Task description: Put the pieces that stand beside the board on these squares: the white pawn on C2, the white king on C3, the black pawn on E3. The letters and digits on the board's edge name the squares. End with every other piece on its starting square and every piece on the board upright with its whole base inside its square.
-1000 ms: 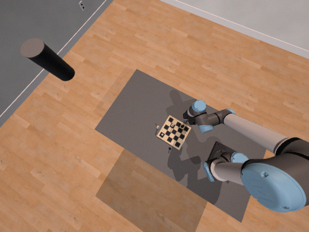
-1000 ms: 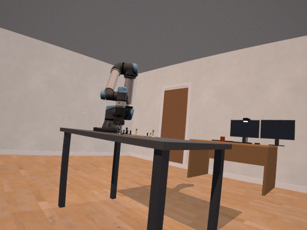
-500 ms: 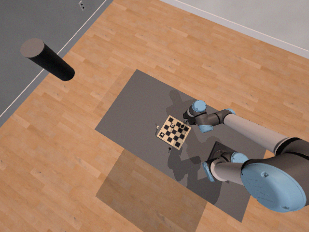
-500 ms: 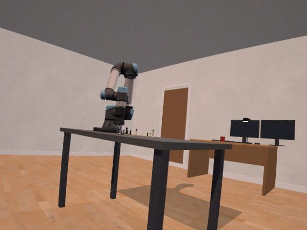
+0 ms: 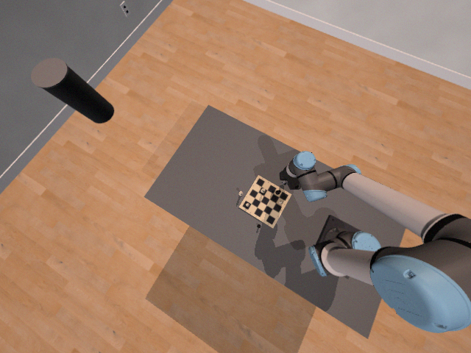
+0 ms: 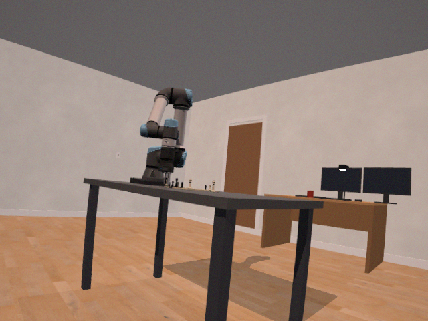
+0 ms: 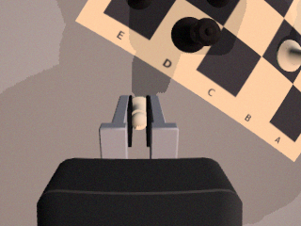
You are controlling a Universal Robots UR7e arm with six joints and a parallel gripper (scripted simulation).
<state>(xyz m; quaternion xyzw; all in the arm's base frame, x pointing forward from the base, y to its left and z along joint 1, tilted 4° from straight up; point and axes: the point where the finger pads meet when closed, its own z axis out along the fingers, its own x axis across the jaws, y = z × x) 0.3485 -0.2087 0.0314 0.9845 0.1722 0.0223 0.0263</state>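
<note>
The chessboard lies 7 cm ahead of my hand, 13 cm to the left of it and 3 cm below it. Round my hand: large black piece 1 cm ahead, 6 cm to the left; then white piece 21 cm ahead, 14 cm to the left.
</note>
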